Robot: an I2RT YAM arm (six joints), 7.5 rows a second.
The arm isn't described. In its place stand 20 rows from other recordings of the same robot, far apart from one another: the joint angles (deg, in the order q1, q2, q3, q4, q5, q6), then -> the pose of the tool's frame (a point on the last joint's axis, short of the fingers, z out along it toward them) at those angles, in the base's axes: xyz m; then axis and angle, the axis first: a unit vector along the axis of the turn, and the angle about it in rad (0 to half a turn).
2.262 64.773 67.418 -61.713 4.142 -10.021 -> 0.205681 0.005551 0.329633 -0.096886 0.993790 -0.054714 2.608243
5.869 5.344 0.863 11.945 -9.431 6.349 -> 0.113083 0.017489 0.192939 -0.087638 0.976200 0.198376 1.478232
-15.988 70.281 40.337 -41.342 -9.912 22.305 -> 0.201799 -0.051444 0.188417 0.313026 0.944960 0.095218 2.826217
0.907 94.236 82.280 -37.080 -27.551 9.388 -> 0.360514 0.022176 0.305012 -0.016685 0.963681 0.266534 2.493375
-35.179 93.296 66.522 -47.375 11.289 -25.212 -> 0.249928 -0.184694 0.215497 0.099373 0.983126 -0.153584 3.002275
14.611 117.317 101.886 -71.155 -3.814 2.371 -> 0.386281 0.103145 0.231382 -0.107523 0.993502 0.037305 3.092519
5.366 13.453 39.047 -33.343 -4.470 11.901 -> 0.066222 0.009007 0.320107 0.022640 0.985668 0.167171 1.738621
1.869 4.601 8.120 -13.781 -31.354 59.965 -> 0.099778 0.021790 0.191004 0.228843 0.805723 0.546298 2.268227
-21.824 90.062 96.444 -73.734 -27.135 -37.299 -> 0.282486 -0.095633 0.366830 -0.181196 0.977241 0.110307 2.575016
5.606 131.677 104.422 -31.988 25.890 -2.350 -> 0.494190 0.032889 0.160712 -0.006144 0.976315 -0.216266 2.606249
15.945 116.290 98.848 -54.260 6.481 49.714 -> 0.407817 0.112337 0.230157 0.298920 0.953452 0.039704 2.812814
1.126 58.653 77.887 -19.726 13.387 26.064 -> 0.202970 -0.004254 0.475393 0.325051 0.938386 0.117364 1.593235
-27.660 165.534 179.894 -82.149 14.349 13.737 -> 0.473399 -0.258080 0.197899 0.372355 0.916362 -0.147078 2.790095
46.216 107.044 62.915 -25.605 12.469 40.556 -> 0.249585 0.249303 0.136359 -0.029839 0.998615 0.043324 2.737783
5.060 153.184 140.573 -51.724 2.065 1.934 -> 0.553206 0.047696 0.138894 -0.023172 0.999723 -0.004094 2.692378
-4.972 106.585 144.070 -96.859 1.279 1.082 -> 0.307849 -0.027579 0.468920 0.055847 0.998230 -0.020444 2.608175
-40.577 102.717 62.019 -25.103 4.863 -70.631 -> 0.262249 -0.228566 0.156906 -0.245567 0.949164 -0.196936 2.973245
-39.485 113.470 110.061 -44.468 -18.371 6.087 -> 0.351022 -0.274668 0.321040 0.328920 0.943327 0.044102 2.356364
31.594 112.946 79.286 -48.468 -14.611 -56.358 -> 0.314676 0.204088 0.163331 -0.696441 0.709165 0.109793 2.953910
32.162 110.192 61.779 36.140 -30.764 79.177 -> 0.346551 0.239425 0.195622 0.149012 0.766066 0.625250 2.798643
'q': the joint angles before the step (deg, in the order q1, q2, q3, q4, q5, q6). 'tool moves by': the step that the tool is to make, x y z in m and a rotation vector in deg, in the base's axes. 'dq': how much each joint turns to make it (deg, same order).
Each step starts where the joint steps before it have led.
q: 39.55, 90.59, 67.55, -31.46, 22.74, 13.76
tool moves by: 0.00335, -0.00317, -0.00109, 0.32, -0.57, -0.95
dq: -0.76, 0.04, -0.37, 1.02, 0.20, 0.09
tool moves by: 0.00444, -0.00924, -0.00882, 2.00, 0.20, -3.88
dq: -1.73, 0.00, -2.01, 1.93, -0.11, 2.97
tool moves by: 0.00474, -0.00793, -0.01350, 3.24, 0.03, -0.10
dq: -1.90, 0.00, -3.50, 5.33, -3.19, 0.15
